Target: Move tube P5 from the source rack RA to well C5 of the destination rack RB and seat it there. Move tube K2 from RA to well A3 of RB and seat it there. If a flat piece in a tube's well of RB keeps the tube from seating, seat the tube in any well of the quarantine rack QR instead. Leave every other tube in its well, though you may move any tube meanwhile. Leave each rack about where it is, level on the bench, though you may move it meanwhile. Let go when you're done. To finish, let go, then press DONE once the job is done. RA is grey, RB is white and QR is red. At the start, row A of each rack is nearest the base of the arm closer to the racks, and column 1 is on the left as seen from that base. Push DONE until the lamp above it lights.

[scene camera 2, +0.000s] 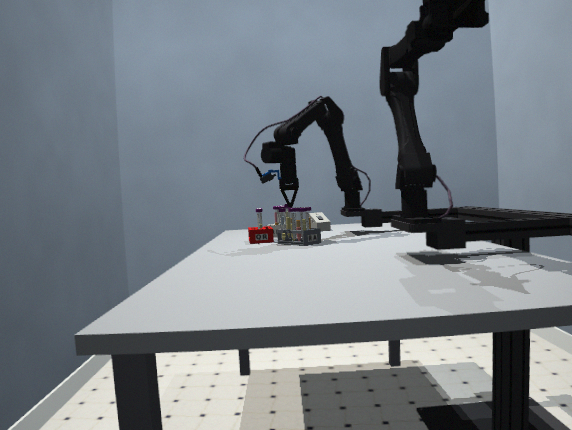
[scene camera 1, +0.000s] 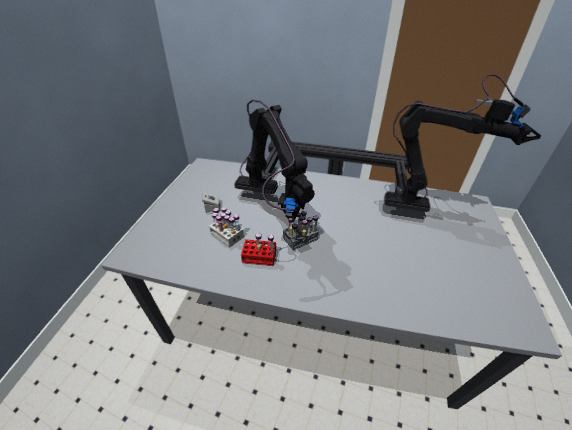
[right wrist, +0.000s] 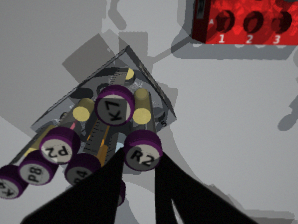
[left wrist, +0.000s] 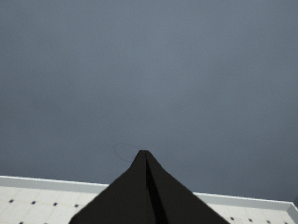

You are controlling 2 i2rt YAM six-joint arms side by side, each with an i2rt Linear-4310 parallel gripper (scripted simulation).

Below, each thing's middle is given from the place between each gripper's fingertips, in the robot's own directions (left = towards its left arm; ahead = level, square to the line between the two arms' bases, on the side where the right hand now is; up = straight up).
My right gripper is now 20 mm past the grey rack RA (right wrist: 101, 78), 40 mm to the right of it and 110 mm above it.
I see the grey rack RA 230 mm ahead of my left hand, 880 mm to the right of it and 460 mm below it.
